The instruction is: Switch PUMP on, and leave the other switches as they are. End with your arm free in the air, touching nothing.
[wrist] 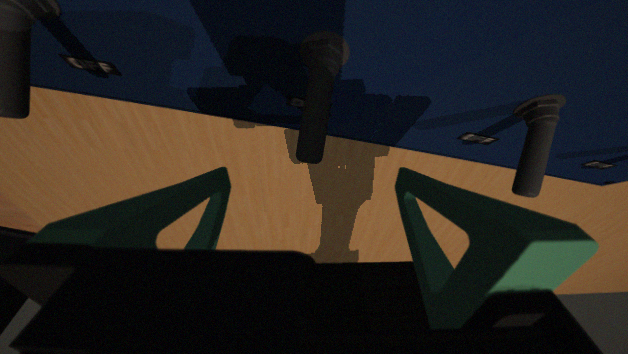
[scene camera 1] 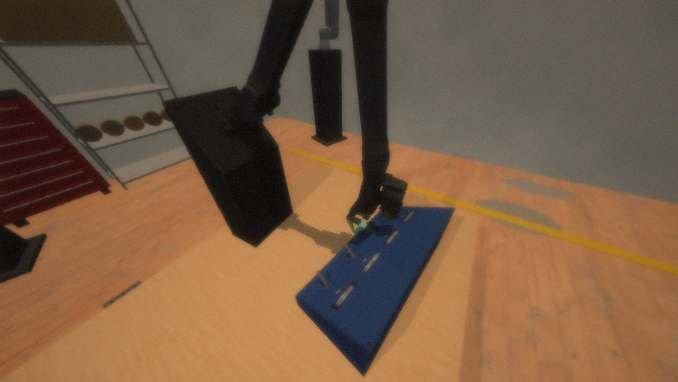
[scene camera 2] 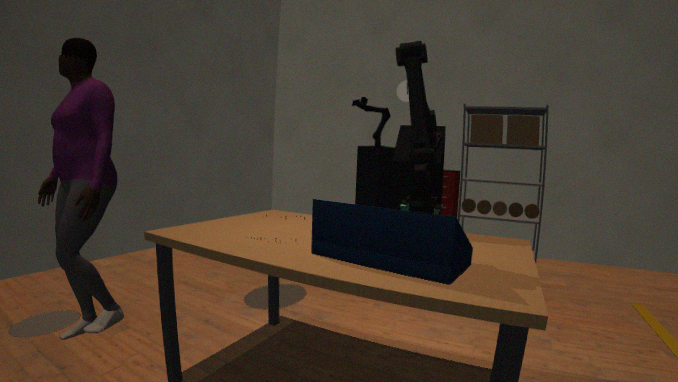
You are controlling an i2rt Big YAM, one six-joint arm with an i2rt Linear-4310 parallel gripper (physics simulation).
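Frame: origin at the arm's base, x left, y back, z up, level; metres.
Where they show: gripper, fingertip midpoint: (wrist: 313, 176) (scene camera 1: 360, 223); arm's base, origin of the base link: (scene camera 1: 235, 117).
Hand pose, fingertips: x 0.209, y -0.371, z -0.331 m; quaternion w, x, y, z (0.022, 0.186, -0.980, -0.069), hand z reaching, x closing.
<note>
Things, the pixels of their centre, and the offset from my fingertips. Level surfaces: height alone.
- blue switch panel, body centre: (scene camera 2: 389, 241) (scene camera 1: 383, 262) dx -0.030, dy -0.140, dz -0.047 m
- middle lever, body centre: (wrist: 316, 110) dx +0.014, dy -0.039, dz +0.001 m
- left lever, body centre: (wrist: 8, 56) dx +0.132, dy -0.019, dz +0.001 m
- right lever, body centre: (wrist: 534, 154) dx -0.105, dy -0.059, dz +0.001 m
- table, its level: dz -0.114 m
The blue switch panel (scene camera 1: 395, 285) (scene camera 2: 380, 235) (wrist: 425, 55) stands on the table, its back toward scene camera 2. Its name plates are too blurred to read, so I cannot tell which switch is PUMP. In the wrist view, a middle lever (wrist: 315, 120), a left lever (wrist: 14, 70) and a right lever (wrist: 536, 152) point down toward the panel's near edge. My gripper (wrist: 313, 176) (scene camera 2: 420, 208) is open and empty. The middle lever's tip lies roughly between and just beyond the fingertips in the wrist view; contact is not visible. In scene camera 1, the arm hides part of the far switches.
The table (scene camera 1: 210, 300) (scene camera 2: 215, 250) carries the panel. A black block-shaped pedestal (scene camera 1: 260, 185) rises beside the arm. A red drawer cabinet (scene camera 1: 40, 160) and a shelf rack (scene camera 2: 462, 165) stand farther back. A person (scene camera 2: 82, 135) stands left of the table in scene camera 2.
</note>
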